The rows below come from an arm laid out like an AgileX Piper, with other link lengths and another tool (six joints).
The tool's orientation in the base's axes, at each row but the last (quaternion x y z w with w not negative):
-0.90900, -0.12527, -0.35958, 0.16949
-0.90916, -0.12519, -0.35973, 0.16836
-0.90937, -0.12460, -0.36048, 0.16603
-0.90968, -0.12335, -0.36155, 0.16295
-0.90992, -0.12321, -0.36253, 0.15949
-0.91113, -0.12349, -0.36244, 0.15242
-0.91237, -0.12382, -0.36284, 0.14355
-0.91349, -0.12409, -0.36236, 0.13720
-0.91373, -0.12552, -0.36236, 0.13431
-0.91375, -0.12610, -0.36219, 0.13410
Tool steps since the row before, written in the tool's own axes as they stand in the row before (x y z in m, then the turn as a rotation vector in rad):
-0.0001, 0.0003, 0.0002, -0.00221, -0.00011, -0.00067
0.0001, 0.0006, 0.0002, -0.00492, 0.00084, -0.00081
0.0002, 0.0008, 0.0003, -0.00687, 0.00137, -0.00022
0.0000, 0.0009, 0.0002, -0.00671, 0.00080, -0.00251
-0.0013, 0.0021, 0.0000, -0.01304, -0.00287, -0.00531
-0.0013, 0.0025, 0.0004, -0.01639, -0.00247, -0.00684
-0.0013, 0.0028, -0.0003, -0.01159, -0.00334, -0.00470
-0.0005, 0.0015, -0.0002, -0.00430, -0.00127, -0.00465
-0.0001, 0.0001, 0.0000, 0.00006, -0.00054, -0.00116
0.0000, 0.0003, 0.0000, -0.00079, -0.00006, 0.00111
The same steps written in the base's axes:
0.0002, -0.0002, -0.0003, -0.00202, -0.00040, -0.00106
0.0004, -0.0005, -0.0002, -0.00370, -0.00161, -0.00305
0.0006, -0.0006, -0.0002, -0.00453, -0.00207, -0.00493
0.0004, -0.0007, -0.0003, -0.00603, -0.00242, -0.00313
-0.0002, -0.0021, -0.0013, -0.01349, -0.00079, -0.00489
0.0002, -0.0023, -0.0017, -0.01667, -0.00211, -0.00625
-0.0002, -0.0029, -0.0012, -0.01223, 0.00004, -0.00424
0.0000, -0.0015, -0.0004, -0.00637, -0.00095, 0.00046
0.0000, -0.0001, -0.0001, -0.00086, 0.00012, 0.00094
0.0001, -0.0003, 0.0000, 0.00012, 0.00032, -0.00132

